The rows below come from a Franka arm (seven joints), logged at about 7 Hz.
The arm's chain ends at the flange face. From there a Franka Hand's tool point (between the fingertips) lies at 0.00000 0.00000 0.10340 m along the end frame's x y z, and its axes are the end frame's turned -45 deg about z.
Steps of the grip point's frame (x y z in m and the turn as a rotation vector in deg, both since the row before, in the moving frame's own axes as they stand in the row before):
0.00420, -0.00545, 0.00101, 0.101, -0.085, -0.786
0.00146, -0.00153, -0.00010, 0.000, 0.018, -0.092
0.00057, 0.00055, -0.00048, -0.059, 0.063, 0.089
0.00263, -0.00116, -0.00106, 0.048, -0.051, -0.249
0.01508, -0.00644, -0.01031, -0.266, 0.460, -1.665
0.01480, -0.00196, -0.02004, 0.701, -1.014, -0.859
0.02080, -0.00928, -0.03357, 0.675, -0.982, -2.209
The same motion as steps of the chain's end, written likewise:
-0.00065, -0.00680, 0.00101, 0.011, -0.132, -0.786
-0.00007, -0.00209, -0.00010, 0.013, 0.013, -0.092
0.00064, -0.00001, -0.00048, 0.003, 0.086, 0.089
0.00117, -0.00268, -0.00106, -0.002, -0.070, -0.249
0.00519, -0.01496, -0.01031, 0.137, 0.513, -1.665
0.01126, -0.01227, -0.02002, -0.221, -1.213, -0.859
0.01025, -0.02170, -0.03355, -0.217, -1.172, -2.209

